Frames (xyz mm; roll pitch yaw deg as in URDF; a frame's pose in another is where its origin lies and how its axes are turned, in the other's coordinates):
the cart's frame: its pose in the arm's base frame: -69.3 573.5 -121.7 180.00 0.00 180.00
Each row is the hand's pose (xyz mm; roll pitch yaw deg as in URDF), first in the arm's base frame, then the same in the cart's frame.
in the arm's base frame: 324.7 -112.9 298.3 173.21 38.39 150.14
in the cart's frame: -394.0 -686.4 -420.0 -6.79 -38.39 29.86
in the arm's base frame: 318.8 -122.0 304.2 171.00 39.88 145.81
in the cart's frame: -388.1 -695.5 -425.9 -9.00 -39.88 34.19
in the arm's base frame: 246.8 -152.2 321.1 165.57 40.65 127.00
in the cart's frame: -316.1 -725.7 -442.8 -14.43 -40.65 53.00
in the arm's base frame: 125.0 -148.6 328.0 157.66 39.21 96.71
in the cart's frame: -194.3 -722.1 -449.7 -22.34 -39.21 83.29
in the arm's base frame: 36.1 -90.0 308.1 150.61 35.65 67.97
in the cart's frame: -105.4 -663.5 -429.8 -29.39 -35.65 112.03
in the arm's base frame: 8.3 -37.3 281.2 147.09 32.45 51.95
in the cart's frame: -77.6 -610.8 -402.9 -32.91 -32.45 128.05
